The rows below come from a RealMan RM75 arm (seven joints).
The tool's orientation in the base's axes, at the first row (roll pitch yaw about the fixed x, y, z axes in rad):
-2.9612, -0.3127, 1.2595
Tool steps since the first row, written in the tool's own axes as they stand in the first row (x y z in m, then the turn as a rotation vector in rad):
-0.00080, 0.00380, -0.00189, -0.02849, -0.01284, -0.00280
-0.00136, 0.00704, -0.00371, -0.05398, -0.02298, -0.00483
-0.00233, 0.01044, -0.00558, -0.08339, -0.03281, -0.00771
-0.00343, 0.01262, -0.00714, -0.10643, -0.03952, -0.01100
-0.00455, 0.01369, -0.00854, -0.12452, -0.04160, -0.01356
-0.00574, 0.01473, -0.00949, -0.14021, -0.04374, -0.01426
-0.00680, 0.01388, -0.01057, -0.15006, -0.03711, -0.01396
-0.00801, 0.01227, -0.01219, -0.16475, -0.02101, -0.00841
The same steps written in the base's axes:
0.00354, -0.00232, 0.00087, -0.02033, -0.02357, -0.00395
0.00661, -0.00426, 0.00185, -0.03726, -0.04483, -0.00816
0.00971, -0.00662, 0.00272, -0.05498, -0.07001, -0.01283
0.01159, -0.00870, 0.00347, -0.06784, -0.09034, -0.01570
0.01239, -0.01046, 0.00426, -0.07489, -0.10709, -0.01851
0.01311, -0.01212, 0.00460, -0.08145, -0.12101, -0.02232
0.01208, -0.01324, 0.00543, -0.07802, -0.13148, -0.02676
0.01032, -0.01449, 0.00685, -0.06739, -0.14688, -0.03922

